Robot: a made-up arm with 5 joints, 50 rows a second.
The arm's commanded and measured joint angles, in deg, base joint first. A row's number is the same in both.
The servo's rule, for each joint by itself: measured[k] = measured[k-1] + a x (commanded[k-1-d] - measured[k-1]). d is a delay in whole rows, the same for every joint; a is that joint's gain. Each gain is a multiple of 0.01, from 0.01 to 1. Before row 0 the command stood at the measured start. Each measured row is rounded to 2 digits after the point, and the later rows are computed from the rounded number. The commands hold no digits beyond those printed.
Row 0, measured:
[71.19, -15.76, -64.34, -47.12, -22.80]
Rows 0 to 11, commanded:
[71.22, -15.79, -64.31, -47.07, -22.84]
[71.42, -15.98, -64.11, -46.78, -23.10]
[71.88, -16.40, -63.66, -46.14, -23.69]
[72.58, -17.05, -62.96, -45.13, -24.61]
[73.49, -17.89, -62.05, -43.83, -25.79]
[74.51, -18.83, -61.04, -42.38, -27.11]
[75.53, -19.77, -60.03, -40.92, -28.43]
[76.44, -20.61, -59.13, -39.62, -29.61]
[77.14, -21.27, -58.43, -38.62, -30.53]
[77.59, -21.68, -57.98, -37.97, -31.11]
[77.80, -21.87, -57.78, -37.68, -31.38]
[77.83, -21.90, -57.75, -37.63, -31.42]
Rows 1 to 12, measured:
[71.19, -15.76, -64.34, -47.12, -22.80]
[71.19, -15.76, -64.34, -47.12, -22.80]
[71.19, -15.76, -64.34, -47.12, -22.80]
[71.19, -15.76, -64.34, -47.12, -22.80]
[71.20, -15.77, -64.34, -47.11, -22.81]
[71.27, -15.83, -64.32, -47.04, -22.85]
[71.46, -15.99, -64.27, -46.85, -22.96]
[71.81, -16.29, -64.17, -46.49, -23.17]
[72.33, -16.74, -64.00, -45.93, -23.51]
[73.01, -17.33, -63.76, -45.18, -23.98]
[73.79, -18.01, -63.46, -44.29, -24.56]
[74.61, -18.74, -63.11, -43.31, -25.22]
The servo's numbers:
d 4
a 0.31 0.28 0.08 0.21 0.13

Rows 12 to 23, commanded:
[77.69, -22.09, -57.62, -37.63, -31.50]
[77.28, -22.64, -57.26, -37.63, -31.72]
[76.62, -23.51, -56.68, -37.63, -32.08]
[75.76, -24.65, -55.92, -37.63, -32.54]
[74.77, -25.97, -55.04, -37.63, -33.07]
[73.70, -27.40, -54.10, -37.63, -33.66]
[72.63, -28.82, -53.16, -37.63, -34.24]
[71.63, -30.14, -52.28, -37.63, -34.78]
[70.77, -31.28, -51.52, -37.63, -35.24]
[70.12, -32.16, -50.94, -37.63, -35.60]
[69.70, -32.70, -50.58, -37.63, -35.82]
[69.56, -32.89, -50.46, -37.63, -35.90]
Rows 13 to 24, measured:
[75.39, -19.45, -62.74, -42.33, -25.91]
[76.07, -20.07, -62.36, -41.41, -26.59]
[76.61, -20.57, -61.99, -40.63, -27.21]
[76.99, -20.94, -61.65, -40.00, -27.76]
[77.21, -21.26, -61.33, -39.50, -28.25]
[77.23, -21.65, -61.00, -39.11, -28.70]
[77.04, -22.17, -60.65, -38.80, -29.14]
[76.64, -22.86, -60.27, -38.55, -29.58]
[76.06, -23.73, -59.85, -38.36, -30.03]
[75.33, -24.76, -59.39, -38.21, -30.50]
[74.49, -25.90, -58.89, -38.09, -30.99]
[73.60, -27.09, -58.36, -37.99, -31.48]

